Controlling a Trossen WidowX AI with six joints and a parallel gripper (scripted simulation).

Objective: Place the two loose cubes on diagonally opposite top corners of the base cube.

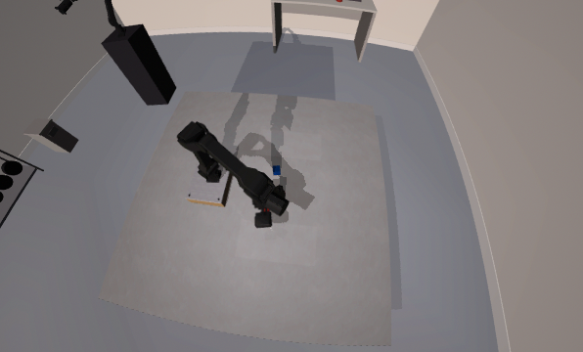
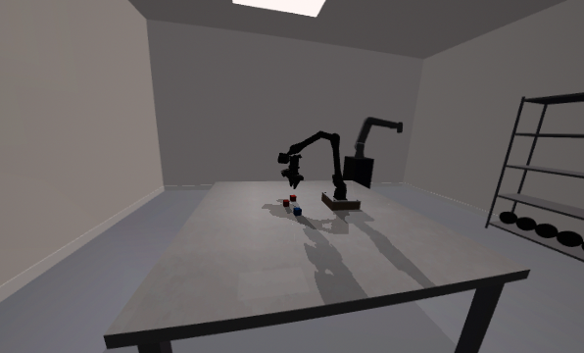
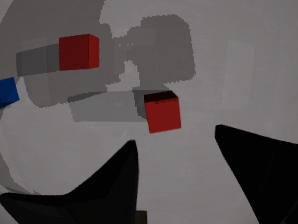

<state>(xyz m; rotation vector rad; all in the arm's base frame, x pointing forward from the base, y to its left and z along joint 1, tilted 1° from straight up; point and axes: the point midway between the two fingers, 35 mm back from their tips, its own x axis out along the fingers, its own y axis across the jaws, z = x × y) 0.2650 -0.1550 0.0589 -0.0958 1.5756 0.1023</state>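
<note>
My gripper tip is 30 mm short of the blue cube, 220 mm to the right of it and 70 mm above it. Round my gripper tip: red cube: 60 mm ahead, 80 mm to the left, 70 mm below.
</note>
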